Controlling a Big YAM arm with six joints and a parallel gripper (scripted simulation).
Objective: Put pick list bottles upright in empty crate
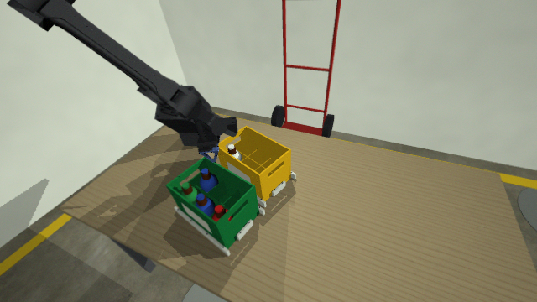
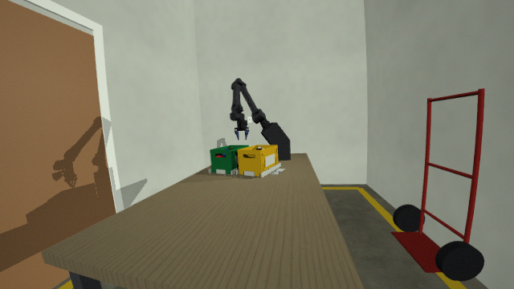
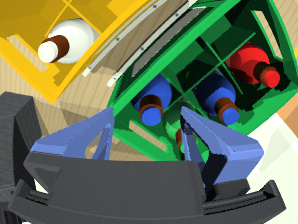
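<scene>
My gripper is now 15 cm above the green crate, 10 cm to the left of it and 2 cm short of it. The rest, counted from my hand: white-labelled bottle (15 cm below, 13 cm to the left, 1 cm behind); green-label bottle (15 cm below, 11 cm to the right, 8 cm behind); yellow crate (15 cm below, 13 cm to the left, 9 cm ahead).
</scene>
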